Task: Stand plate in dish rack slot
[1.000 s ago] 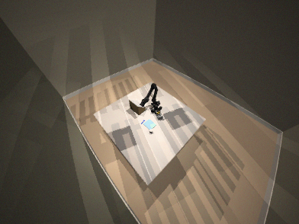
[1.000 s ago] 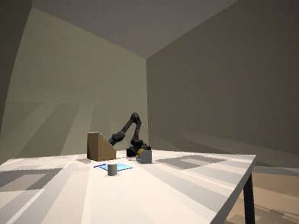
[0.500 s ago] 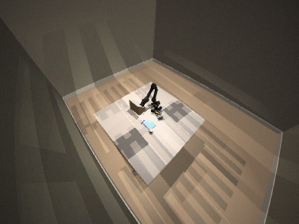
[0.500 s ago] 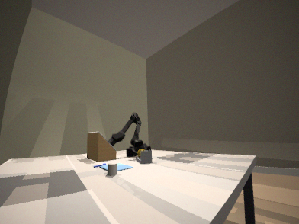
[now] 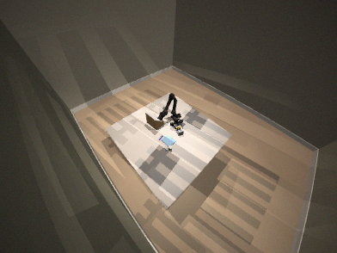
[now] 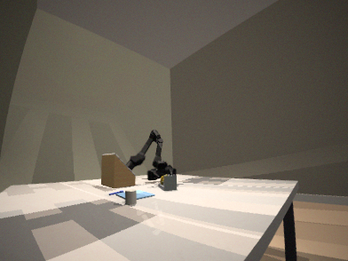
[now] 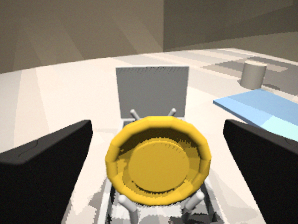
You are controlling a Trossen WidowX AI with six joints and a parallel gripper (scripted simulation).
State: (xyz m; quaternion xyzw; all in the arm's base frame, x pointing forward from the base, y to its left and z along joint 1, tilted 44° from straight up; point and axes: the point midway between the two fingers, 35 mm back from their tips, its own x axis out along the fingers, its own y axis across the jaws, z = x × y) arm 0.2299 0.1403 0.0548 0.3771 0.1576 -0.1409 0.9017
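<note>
Now: gripper tip 2 cm above the yellow plate and 1 cm past it. From my gripper tip the other things lie so: blue spoon (26 cm to the right, 6 cm below, 6 cm behind); grey dish rack (4 cm below, 2 cm ahead, 1 cm to the right).
</note>
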